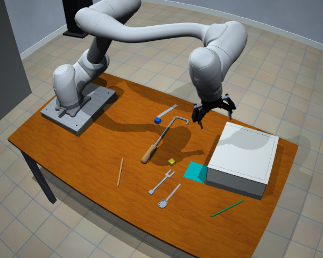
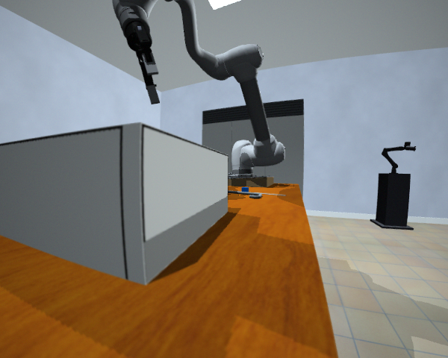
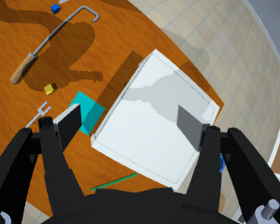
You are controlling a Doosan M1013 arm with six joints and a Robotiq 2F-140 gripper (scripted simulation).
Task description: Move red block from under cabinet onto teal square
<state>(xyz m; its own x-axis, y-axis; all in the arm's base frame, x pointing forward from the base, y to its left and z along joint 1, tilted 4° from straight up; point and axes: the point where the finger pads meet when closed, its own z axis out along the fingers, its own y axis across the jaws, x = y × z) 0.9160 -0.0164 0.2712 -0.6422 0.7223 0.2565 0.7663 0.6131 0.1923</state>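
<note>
Right now the yellow cube is 180 mm behind my hand, 50 mm to the right of it and 330 mm below it. Also, from my hand: red block 120 mm ahead, 30 mm to the left, 330 mm below; then teal square 50 mm behind, 30 mm to the right, 340 mm below; then green stick 170 mm ahead, 160 mm to the right, 340 mm below.
</note>
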